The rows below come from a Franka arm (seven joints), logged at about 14 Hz.
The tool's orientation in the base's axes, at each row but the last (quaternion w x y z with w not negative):
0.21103 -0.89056 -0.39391 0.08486
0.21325 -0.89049 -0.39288 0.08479
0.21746 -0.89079 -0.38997 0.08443
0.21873 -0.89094 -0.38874 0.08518
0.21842 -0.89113 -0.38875 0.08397
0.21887 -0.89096 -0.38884 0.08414
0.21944 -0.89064 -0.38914 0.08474
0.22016 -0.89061 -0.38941 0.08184
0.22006 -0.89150 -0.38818 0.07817
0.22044 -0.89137 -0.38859 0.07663
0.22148 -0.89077 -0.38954 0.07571
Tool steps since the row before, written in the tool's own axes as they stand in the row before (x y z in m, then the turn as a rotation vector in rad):
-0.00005 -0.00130 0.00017 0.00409 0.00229 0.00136
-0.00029 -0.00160 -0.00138 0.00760 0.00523 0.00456
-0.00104 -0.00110 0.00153 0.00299 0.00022 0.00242
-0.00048 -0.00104 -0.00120 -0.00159 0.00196 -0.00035
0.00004 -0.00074 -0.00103 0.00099 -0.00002 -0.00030
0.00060 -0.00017 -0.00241 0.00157 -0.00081 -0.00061
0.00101 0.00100 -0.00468 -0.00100 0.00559 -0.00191
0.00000 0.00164 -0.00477 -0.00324 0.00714 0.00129
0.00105 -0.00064 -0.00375 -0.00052 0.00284 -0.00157
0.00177 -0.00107 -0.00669 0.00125 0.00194 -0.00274
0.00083 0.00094 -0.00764 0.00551 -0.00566 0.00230
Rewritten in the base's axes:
-0.00095 0.00080 0.00042 0.00385 0.00206 -0.00217
-0.00082 0.00031 0.00194 0.00716 0.00388 -0.00629
-0.00192 0.00039 -0.00088 0.00141 0.00283 -0.00220
-0.00062 -0.00011 0.00153 0.00031 -0.00245 -0.00061
-0.00013 0.00014 0.00125 0.00076 0.00064 0.00030
0.00107 -0.00024 0.00223 0.00074 0.00144 0.00094
0.00285 -0.00138 0.00373 0.00360 -0.00471 -0.00087
0.00259 -0.00255 0.00350 0.00207 -0.00622 -0.00449
0.00146 -0.00010 0.00366 0.00200 -0.00261 0.00010
0.00257 -0.00030 0.00651 0.00298 -0.00117 0.00161
0.00354 -0.00252 0.00641 -0.00067 0.00817 0.00073

